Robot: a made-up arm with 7 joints.
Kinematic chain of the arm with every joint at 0, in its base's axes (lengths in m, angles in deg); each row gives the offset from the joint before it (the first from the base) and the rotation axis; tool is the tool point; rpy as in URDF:
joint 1: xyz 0 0 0.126 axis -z
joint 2: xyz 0 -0.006 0.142 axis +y
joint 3: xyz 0 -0.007 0.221 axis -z
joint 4: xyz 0 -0.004 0.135 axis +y
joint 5: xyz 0 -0.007 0.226 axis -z
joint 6: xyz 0 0 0.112 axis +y
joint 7: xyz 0 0 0.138 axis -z
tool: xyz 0 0 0 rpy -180 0 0
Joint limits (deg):
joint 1: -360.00..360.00
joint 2: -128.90..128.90
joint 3: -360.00..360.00
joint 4: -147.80..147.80
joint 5: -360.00..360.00
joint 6: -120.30..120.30
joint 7: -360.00..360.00
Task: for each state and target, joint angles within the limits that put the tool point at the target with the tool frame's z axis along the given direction. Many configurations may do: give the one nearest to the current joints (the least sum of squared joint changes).
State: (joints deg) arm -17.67 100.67 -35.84 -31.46 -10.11 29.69 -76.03
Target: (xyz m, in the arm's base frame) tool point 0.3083 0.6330 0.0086 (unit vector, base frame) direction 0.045 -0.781 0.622
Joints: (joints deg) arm -69.00 127.92 -19.06 -47.96 -19.62 58.81 -76.03
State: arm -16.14 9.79 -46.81 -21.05 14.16 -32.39 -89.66
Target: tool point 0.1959 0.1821 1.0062 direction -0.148 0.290 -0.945
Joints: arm -27.17 14.69 -57.86 28.45 2.20 -52.30 -89.66
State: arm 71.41 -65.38 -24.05 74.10 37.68 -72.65 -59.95
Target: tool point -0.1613 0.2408 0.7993 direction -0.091 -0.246 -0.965
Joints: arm 71.09 -76.29 12.61 92.84 37.32 -35.96 -59.95
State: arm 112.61 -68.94 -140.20 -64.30 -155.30 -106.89 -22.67
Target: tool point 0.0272 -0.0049 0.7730 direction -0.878 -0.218 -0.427
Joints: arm 114.77 -37.85 -168.21 -98.06 -134.05 -114.69 -22.67
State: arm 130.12 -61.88 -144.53 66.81 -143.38 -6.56 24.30
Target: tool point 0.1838 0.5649 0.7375 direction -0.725 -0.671 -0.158
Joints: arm 86.02 -32.11 -143.48 36.82 -136.26 -31.04 24.30
